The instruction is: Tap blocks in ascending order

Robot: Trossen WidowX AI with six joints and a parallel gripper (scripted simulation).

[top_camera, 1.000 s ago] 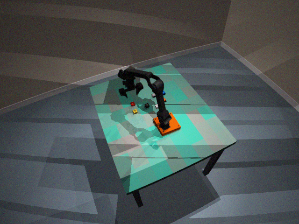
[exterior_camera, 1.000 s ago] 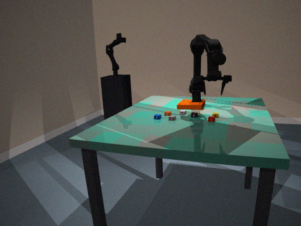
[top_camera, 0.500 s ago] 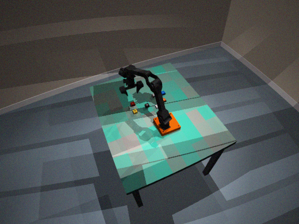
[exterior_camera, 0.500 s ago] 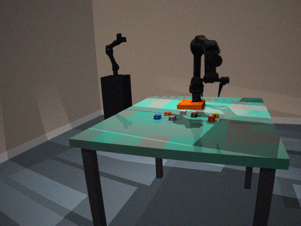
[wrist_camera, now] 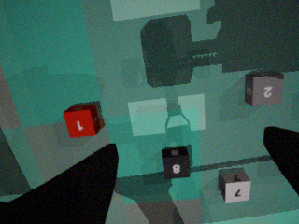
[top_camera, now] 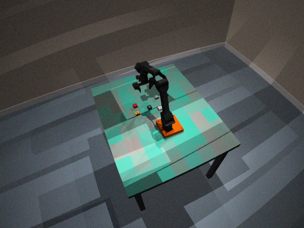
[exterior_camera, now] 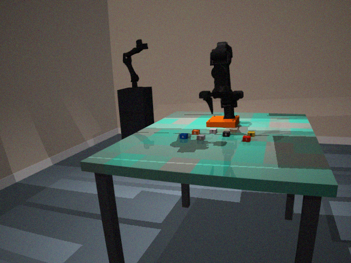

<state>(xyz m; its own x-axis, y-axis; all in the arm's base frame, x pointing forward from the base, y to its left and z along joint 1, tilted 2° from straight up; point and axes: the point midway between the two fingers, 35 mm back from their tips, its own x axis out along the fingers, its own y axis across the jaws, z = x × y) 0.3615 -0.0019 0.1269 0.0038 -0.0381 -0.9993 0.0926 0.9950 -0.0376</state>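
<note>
Now: the red block 110 mm to the left of my gripper tip, 110 mm below it and 10 mm behind it. Also, from my gripper tip: black block: 110 mm below, 90 mm behind, 10 mm to the left; white block: 140 mm behind, 110 mm below, 60 mm to the right; grey block: 110 mm below, 100 mm to the right, 20 mm behind.
</note>
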